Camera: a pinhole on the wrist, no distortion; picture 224 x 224 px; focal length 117.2 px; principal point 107.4 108.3 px. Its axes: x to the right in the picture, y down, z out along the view. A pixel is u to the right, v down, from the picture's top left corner.
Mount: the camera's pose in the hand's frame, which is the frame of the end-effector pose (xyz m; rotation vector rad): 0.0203 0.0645 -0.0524 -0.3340 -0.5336 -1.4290
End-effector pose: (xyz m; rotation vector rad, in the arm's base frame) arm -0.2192 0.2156 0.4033 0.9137 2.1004 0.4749
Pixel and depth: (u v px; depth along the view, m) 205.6 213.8 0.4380
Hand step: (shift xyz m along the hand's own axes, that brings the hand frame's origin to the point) 0.3650 0.0339 0.5495
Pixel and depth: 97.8 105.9 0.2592
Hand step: -0.0244 0.2175 0.1532
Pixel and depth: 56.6 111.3 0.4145
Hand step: -0.0403 0.4343 0.2001
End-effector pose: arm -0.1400 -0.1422 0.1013 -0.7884 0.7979 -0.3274
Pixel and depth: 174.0 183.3 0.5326
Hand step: 0.2947 0.1310 0.5893
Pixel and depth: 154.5 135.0 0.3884
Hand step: 0.0588 0.1474 0.3656
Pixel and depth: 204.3 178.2 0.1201
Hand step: 0.0787 0.0527 0.1084
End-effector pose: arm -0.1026 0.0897 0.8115 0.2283 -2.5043 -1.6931
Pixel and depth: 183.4 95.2 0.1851
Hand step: -0.0209 0.0577 0.1652
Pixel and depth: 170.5 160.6 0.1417
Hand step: 0.0660 0.0823 0.1134
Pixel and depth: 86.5 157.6 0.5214
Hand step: 0.1548 0.4433 0.3563
